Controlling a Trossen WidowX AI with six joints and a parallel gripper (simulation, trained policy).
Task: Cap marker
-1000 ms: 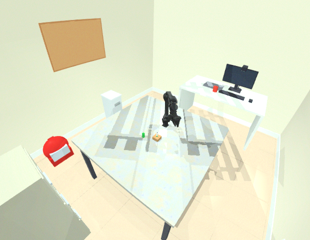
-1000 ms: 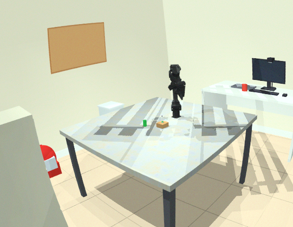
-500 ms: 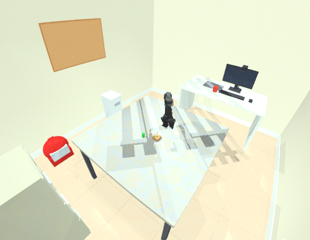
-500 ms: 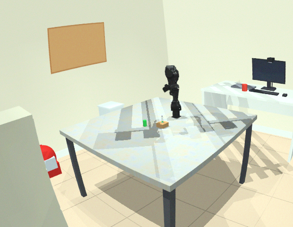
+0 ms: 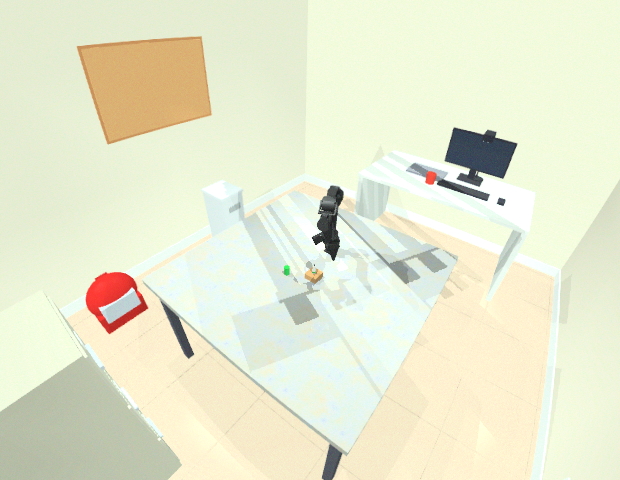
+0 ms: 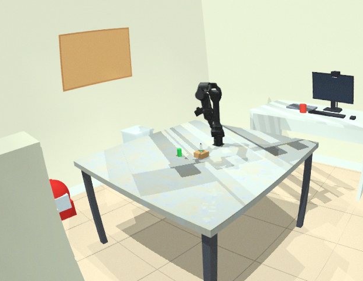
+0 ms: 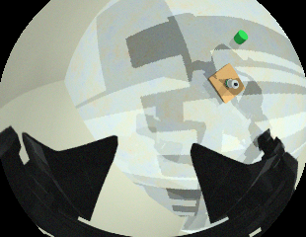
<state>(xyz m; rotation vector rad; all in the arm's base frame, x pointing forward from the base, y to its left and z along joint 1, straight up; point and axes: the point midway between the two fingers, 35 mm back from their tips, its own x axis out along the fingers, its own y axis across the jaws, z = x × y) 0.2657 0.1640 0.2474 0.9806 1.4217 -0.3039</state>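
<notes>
The green cap lies 250 mm to the right of my gripper tip, 190 mm below it and 40 mm ahead of it. From my gripper tip the other things lie so: tan holder block: 200 mm below, 120 mm to the right, 30 mm behind; white marker: 150 mm below, 120 mm to the right, 30 mm behind.
</notes>
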